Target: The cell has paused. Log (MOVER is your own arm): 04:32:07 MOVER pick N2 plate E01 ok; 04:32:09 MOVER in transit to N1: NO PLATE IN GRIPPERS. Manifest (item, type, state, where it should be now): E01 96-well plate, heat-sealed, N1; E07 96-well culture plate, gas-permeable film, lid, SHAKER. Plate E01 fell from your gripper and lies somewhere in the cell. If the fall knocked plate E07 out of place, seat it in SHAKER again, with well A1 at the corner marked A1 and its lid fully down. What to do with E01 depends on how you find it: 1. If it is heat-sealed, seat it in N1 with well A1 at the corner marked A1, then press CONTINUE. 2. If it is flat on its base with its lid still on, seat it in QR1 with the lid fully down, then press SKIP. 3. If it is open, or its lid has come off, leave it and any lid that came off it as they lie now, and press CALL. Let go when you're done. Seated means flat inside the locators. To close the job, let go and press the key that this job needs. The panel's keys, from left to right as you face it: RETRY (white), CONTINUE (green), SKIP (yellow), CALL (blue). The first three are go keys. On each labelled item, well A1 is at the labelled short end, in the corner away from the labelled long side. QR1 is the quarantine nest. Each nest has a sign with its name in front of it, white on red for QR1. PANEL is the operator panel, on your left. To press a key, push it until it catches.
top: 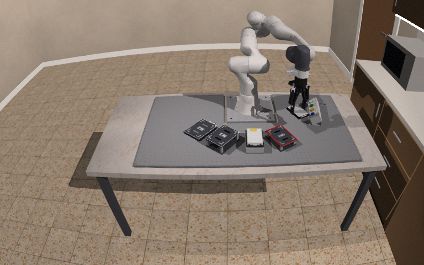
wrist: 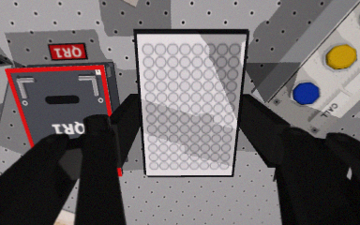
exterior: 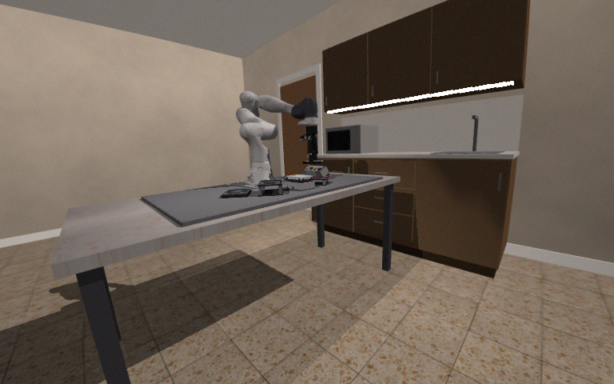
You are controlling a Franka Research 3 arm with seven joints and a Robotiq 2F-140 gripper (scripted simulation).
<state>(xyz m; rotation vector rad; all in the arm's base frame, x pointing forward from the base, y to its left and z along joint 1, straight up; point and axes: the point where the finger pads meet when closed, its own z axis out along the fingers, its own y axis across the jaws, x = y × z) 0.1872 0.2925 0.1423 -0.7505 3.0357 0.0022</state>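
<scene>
Now: hand 120 mm short of the A1 mark, 360 mm to the left of it and 90 mm above it. The rest, counted from my hand: yellow key (110 mm behind, 130 mm to the left, 80 mm below); blue CALL key (60 mm behind, 120 mm to the left, 80 mm below); plate E01 (20 mm below).
</scene>
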